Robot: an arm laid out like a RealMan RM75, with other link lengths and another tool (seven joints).
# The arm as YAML. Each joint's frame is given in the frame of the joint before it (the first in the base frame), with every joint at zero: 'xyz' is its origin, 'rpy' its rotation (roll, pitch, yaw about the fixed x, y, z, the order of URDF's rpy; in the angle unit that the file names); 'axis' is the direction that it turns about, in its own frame. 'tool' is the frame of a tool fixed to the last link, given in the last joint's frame.
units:
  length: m
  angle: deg
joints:
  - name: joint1
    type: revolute
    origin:
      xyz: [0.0, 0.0, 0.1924]
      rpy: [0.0, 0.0, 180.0]
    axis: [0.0, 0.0, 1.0]
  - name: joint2
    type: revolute
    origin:
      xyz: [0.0, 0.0, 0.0]
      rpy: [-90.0, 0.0, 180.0]
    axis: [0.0, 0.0, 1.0]
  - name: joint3
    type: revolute
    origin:
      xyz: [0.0, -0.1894, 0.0]
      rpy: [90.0, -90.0, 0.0]
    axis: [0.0, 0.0, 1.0]
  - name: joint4
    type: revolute
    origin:
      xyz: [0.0, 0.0, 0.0]
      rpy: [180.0, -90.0, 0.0]
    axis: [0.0, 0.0, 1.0]
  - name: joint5
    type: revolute
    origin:
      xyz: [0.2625, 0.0, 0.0]
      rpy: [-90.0, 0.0, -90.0]
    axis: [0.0, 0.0, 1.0]
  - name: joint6
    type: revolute
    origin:
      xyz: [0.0, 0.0, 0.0]
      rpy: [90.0, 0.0, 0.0]
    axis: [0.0, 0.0, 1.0]
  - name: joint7
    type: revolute
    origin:
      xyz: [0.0, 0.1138, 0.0]
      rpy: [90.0, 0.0, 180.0]
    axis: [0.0, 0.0, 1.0]
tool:
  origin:
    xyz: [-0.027, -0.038, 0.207]
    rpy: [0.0, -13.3, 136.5]
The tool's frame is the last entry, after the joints.
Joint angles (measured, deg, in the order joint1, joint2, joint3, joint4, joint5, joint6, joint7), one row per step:
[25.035, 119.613, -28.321, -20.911, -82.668, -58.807, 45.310]
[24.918, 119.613, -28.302, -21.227, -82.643, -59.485, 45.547]
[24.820, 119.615, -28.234, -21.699, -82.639, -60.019, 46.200]
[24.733, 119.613, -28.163, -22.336, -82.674, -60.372, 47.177]
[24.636, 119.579, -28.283, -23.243, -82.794, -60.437, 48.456]
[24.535, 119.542, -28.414, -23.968, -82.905, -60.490, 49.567]
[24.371, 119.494, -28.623, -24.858, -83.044, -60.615, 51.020]
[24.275, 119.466, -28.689, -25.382, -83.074, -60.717, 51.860]
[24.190, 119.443, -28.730, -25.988, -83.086, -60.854, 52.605]
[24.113, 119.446, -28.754, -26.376, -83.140, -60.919, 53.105]
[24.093, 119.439, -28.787, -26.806, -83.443, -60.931, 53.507]
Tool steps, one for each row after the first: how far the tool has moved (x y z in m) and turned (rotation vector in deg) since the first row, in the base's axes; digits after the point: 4 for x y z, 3 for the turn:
[-0.0030, -0.0001, 0.0024, 0.179, 0.257, 0.552]
[-0.0053, 0.0002, 0.0059, 0.426, 0.747, 0.890]
[-0.0067, 0.0011, 0.0104, 0.706, 1.334, 1.036]
[-0.0073, 0.0027, 0.0156, 0.907, 1.769, 1.024]
[-0.0077, 0.0038, 0.0196, 1.019, 2.170, 0.984]
[-0.0082, 0.0048, 0.0242, 1.096, 2.745, 0.948]
[-0.0086, 0.0054, 0.0274, 1.225, 3.129, 0.929]
[-0.0094, 0.0063, 0.0313, 1.434, 3.401, 1.011]
[-0.0097, 0.0066, 0.0335, 1.524, 3.579, 1.016]
[-0.0103, 0.0072, 0.0348, 1.449, 3.462, 1.105]

